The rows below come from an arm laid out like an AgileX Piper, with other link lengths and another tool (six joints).
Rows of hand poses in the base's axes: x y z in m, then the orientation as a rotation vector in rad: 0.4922 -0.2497 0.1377 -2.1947 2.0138 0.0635; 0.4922 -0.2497 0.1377 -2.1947 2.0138 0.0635; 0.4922 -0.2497 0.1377 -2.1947 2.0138 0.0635; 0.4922 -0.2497 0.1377 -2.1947 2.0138 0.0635; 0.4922 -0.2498 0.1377 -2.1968 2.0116 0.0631; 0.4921 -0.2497 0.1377 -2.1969 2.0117 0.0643; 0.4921 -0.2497 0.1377 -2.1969 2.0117 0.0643; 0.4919 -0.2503 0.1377 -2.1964 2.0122 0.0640; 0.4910 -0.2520 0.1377 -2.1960 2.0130 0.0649; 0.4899 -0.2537 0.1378 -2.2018 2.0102 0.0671; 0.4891 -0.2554 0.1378 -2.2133 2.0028 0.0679; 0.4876 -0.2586 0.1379 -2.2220 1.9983 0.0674; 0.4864 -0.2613 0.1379 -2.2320 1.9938 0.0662; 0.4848 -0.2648 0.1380 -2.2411 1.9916 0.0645; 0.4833 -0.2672 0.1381 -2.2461 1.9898 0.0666; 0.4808 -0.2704 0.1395 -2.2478 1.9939 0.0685; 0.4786 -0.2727 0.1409 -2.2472 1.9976 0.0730; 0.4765 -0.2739 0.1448 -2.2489 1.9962 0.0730; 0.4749 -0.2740 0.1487 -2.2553 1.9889 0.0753
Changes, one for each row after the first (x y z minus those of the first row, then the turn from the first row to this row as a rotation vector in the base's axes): 0.0000 0.0000 0.0000 0.0000 0.0000 0.0000; 0.0000 0.0000 0.0000 0.0000 0.0000 0.0000; 0.0000 0.0000 0.0000 0.0000 0.0000 0.0000; 0.0000 -0.0001 0.0000 -0.0003 -0.0003 0.0020; -0.0001 0.0000 0.0000 0.0001 0.0004 0.0021; -0.0001 0.0000 0.0000 0.0001 0.0004 0.0021; -0.0003 -0.0006 0.0000 0.0000 0.0003 0.0016; -0.0012 -0.0023 0.0000 0.0003 0.0009 0.0011; -0.0023 -0.0040 0.0001 -0.0007 0.0033 0.0052; -0.0031 -0.0057 0.0001 -0.0034 0.0054 0.0141; -0.0046 -0.0089 0.0002 -0.0064 0.0070 0.0203; -0.0058 -0.0116 0.0002 -0.0105 0.0088 0.0270; -0.0074 -0.0151 0.0003 -0.0154 0.0112 0.0321; -0.0089 -0.0175 0.0004 -0.0165 0.0137 0.0353; -0.0114 -0.0207 0.0018 -0.0186 0.0174 0.0343; -0.0136 -0.0230 0.0032 -0.0181 0.0211 0.0324; -0.0157 -0.0242 0.0071 -0.0184 0.0212 0.0339; -0.0173 -0.0243 0.0110 -0.0176 0.0219 0.0404
